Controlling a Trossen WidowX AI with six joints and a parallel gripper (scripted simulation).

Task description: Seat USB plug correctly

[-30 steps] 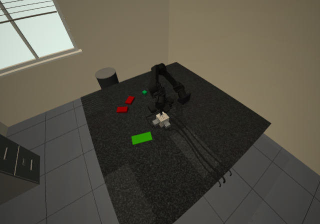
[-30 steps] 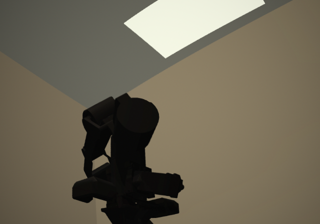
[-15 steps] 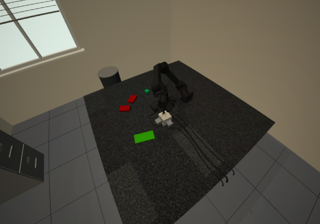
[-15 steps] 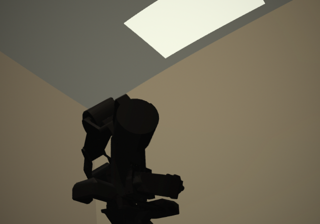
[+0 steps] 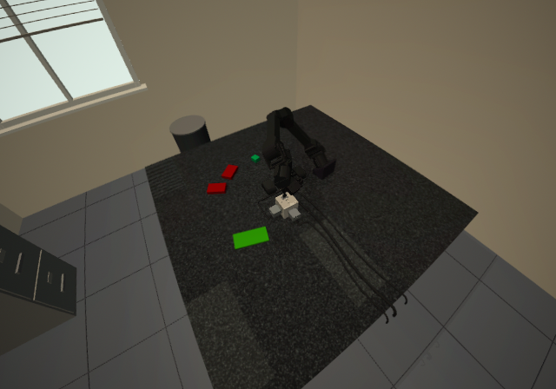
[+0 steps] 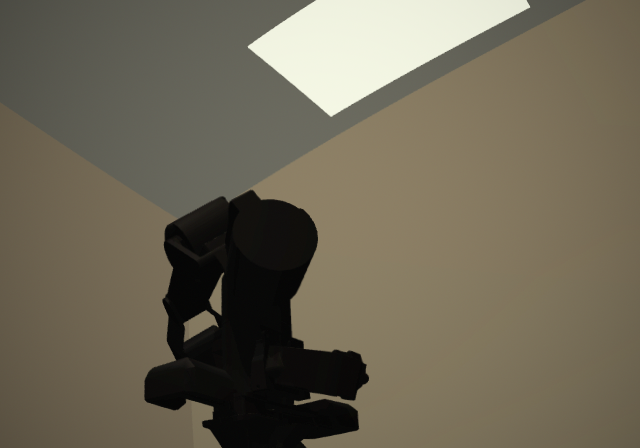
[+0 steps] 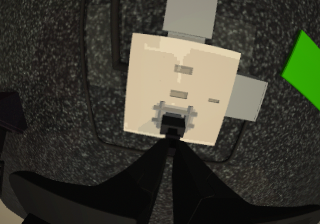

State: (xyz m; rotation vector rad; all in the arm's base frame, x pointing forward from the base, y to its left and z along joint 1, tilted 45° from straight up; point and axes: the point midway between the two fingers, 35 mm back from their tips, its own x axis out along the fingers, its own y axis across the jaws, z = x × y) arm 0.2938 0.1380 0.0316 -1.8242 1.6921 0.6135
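The dark USB plug lies 20 mm below my gripper tip. Round my gripper tip: green cube (50 mm behind, 380 mm to the right, 100 mm below); then green flat pad (210 mm ahead, 60 mm to the left, 100 mm below).
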